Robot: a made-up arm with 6 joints. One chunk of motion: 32 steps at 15 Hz.
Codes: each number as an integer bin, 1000 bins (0 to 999) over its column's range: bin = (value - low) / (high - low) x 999, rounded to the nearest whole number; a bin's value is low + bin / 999 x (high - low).
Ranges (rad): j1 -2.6..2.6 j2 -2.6..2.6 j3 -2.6..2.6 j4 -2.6..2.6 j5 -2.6..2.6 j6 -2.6..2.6
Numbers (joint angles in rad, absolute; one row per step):
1: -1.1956 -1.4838 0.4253 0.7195 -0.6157 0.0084
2: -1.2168 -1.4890 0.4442 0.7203 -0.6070 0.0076
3: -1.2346 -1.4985 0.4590 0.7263 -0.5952 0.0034
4: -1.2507 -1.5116 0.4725 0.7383 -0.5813 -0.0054
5: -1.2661 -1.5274 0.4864 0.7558 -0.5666 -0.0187
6: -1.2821 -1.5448 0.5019 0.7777 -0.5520 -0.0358
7: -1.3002 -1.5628 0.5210 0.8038 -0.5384 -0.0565
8: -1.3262 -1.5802 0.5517 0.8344 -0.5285 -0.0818
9: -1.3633 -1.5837 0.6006 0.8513 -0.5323 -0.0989
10: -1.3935 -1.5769 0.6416 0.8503 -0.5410 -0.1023
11: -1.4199 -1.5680 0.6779 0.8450 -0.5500 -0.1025
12: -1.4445 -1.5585 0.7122 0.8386 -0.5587 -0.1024
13: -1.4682 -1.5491 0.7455 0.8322 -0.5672 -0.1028
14: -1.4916 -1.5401 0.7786 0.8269 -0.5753 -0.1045
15: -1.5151 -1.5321 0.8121 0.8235 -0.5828 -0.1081
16: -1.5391 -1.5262 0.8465 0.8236 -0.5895 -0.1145
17: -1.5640 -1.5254 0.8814 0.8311 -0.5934 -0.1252
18: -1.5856 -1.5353 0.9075 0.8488 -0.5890 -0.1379
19: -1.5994 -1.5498 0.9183 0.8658 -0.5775 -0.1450
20: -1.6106 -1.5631 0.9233 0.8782 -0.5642 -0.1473
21: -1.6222 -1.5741 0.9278 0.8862 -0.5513 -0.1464
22: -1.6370 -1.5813 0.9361 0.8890 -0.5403 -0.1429
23: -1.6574 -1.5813 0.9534 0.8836 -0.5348 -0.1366
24: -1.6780 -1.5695 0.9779 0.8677 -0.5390 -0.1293
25: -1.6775 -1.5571 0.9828 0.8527 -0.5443 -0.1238
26: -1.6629 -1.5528 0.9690 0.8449 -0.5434 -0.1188
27: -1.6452 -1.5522 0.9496 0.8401 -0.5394 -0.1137
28: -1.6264 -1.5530 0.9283 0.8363 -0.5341 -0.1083
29: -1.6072 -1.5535 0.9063 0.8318 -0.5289 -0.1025
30: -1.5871 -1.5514 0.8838 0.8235 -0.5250 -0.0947
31: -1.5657 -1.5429 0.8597 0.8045 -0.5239 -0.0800
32: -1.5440 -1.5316 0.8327 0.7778 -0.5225 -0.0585
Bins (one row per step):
1: 270 214 581 638 381 501
2: 266 213 585 638 383 501
3: 262 212 588 639 385 500
4: 259 209 590 641 388 498
5: 256 206 593 645 391 496
6: 253 203 596 649 393 493
7: 250 199 600 654 396 489
8: 245 196 605 660 398 484
9: 238 195 615 663 397 480
10: 232 197 623 663 396 480
11: 227 198 630 662 394 480
12: 222 200 636 661 392 480
13: 217 202 643 659 391 480
14: 213 204 649 658 389 479
15: 208 205 656 658 388 479
16: 204 206 662 658 386 478
17: 199 206 669 659 385 475
18: 195 205 674 663 386 473
19: 192 202 676 666 389 472
20: 190 199 677 668 391 471
21: 188 197 678 670 394 471
22: 185 196 679 670 396 472
23: 181 196 683 669 397 473
24: 177 198 687 666 396 475
25: 177 200 688 663 395 476
26: 180 201 686 662 395 477
27: 183 201 682 661 396 478
28: 187 201 678 660 397 479
29: 191 201 674 659 398 480
30: 195 201 669 658 399 481
31: 199 203 665 654 399 484
32: 203 205 659 649 399 488

